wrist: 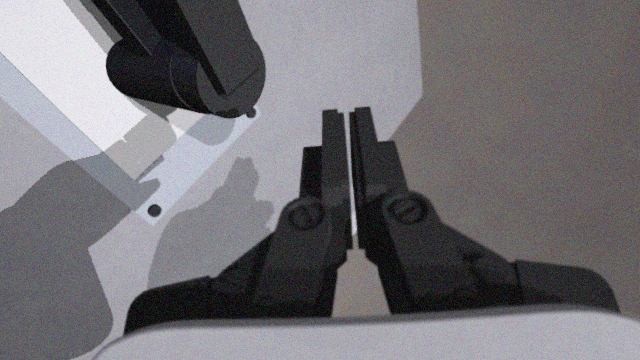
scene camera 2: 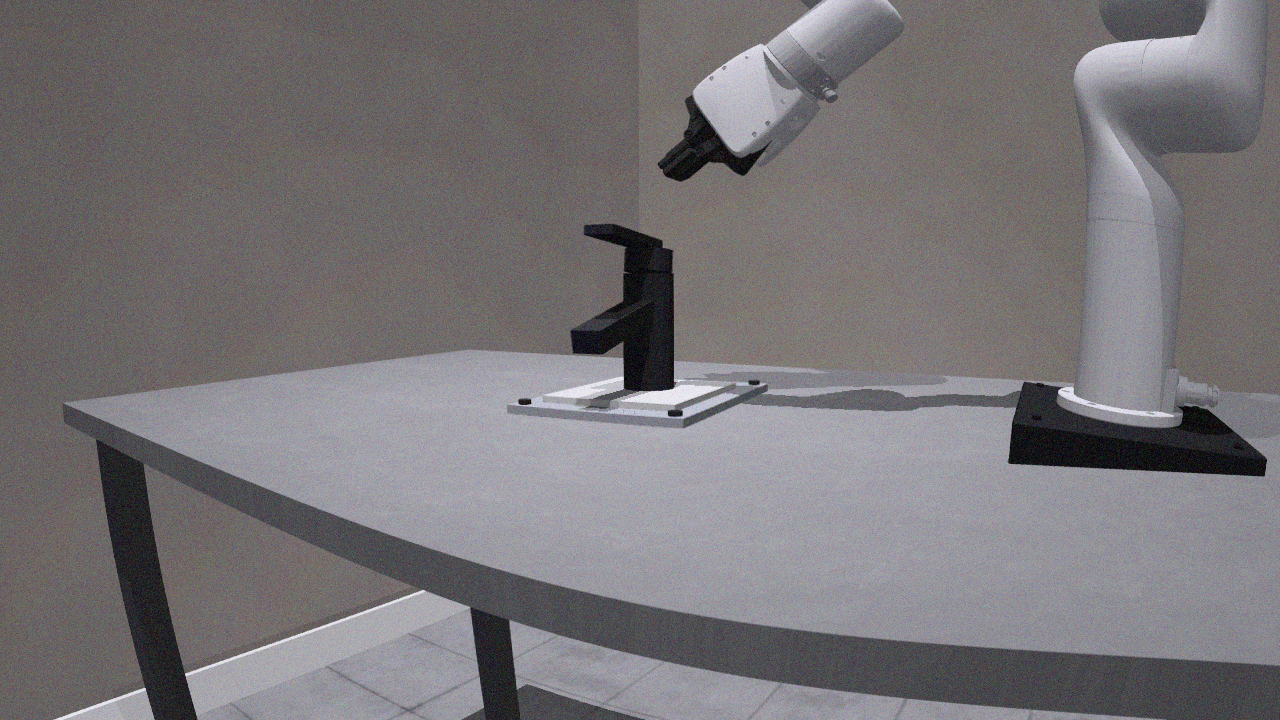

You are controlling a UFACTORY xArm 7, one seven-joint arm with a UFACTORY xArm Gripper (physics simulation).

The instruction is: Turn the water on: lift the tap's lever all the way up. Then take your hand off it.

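Frame: origin at the arm's base, x right, y ahead, z up, level; metres.
Seen in the pictures: gripper, fingertip midpoint: (wrist: pixel 347 142) (scene camera 2: pixel 669 173); arm's base, origin of the base link: (scene camera 2: pixel 1118 411).
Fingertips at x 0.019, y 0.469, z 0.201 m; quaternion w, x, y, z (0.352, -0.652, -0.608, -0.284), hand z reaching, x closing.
Note:
Offsets run from my fingertips to a thing's middle. "spot": to the spot under its first point. Level surfaces: height alone.
A black tap {spot: dy -0.001, dx -0.036, dz -0.156 m} (scene camera 2: pixel 649 331) (wrist: pixel 145 70) stands upright on a white and pale grey base plate (scene camera 2: pixel 597 414) (wrist: pixel 187 162). Its lever {dy +0.005, dx -0.066, dz -0.068 m} (scene camera 2: pixel 617 234) (wrist: pixel 215 40) sits on top, above the spout {dy +0.001, dx -0.085, dz -0.147 m} (scene camera 2: pixel 597 333). In the scene view the lever slants upward from the top of the tap towards its free end at the left, with a gap between lever and spout. My gripper (scene camera 2: pixel 666 171) (wrist: pixel 347 142) is shut with nothing between its fingers. It hangs above and to the right of the tap in the scene view, apart from the lever.
The grey table {dz -0.225 m} (scene camera 2: pixel 805 537) carries the tap's plate and, to the right, the arm's black base (scene camera 2: pixel 1038 443). Small dark knobs (scene camera 2: pixel 675 412) (wrist: pixel 154 210) sit at the plate's corners. Walls (scene camera 2: pixel 358 179) stand behind the table. The arm's shadow (scene camera 2: pixel 859 398) falls on the table.

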